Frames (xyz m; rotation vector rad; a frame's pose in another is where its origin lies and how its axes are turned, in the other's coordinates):
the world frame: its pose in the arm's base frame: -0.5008 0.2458 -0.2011 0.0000 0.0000 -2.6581
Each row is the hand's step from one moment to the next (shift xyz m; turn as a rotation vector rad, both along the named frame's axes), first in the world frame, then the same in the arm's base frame.
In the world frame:
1: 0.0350 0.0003 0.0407 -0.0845 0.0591 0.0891
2: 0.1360 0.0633 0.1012 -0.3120 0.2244 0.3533
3: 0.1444 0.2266 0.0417 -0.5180 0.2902 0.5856
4: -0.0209 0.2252 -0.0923 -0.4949 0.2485 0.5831
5: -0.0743 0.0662 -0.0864 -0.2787 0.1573 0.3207
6: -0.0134 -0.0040 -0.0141 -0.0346 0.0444 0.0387
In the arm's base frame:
1: -0.0308 -0.0165 0.0407 0.1023 -0.0130 0.0891
2: -0.0910 -0.1193 0.1012 0.3806 -0.0536 0.3533
3: -0.0225 -0.2678 0.0417 0.5935 -0.0161 0.5856
4: 0.1232 -0.1897 -0.0923 0.5537 0.0101 0.5831
5: 0.0966 -0.0241 -0.0864 0.3199 -0.0097 0.3207
6: 0.0100 0.0098 -0.0141 0.0513 -0.0232 0.0387

